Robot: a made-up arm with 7 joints.
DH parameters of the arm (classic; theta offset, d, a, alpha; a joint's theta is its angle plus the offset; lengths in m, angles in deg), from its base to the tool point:
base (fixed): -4.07 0 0 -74.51
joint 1: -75.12 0.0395 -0.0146 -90
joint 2: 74 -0.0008 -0.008 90
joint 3: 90 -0.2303 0.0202 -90
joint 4: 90 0.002 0.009 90
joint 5: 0 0.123 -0.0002 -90
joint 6: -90 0 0.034 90
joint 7: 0 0.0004 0 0
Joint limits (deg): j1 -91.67..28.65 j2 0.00..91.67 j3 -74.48..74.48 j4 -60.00..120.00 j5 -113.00..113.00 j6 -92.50..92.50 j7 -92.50..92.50
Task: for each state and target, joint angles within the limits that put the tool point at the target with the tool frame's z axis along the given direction. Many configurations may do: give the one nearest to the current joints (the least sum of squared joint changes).
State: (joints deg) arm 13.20 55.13 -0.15 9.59 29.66 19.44 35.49
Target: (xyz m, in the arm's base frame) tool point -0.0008 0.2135 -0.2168 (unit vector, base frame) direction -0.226 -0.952 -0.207
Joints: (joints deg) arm 27.60 56.89 -19.73 -10.07 54.43 12.80 35.49
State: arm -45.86 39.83 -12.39 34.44 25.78 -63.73 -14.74
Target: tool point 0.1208 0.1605 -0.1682 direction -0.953 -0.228 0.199
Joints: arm -3.15 42.30 0.01 -11.78 25.52 -66.20 -14.74
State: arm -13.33 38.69 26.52 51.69 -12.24 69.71 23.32
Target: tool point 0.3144 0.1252 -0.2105 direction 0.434 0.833 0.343
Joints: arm -56.37 13.24 45.26 53.17 -32.24 40.10 23.32
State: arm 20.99 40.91 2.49 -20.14 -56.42 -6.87 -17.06
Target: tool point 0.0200 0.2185 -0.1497 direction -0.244 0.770 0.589
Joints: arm 28.65 34.41 25.18 -28.48 -99.61 -9.12 -17.06
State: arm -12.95 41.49 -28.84 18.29 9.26 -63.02 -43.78
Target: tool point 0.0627 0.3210 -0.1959 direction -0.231 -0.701 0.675
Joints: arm -1.15 57.61 -11.28 59.49 -24.54 -82.03 -43.78
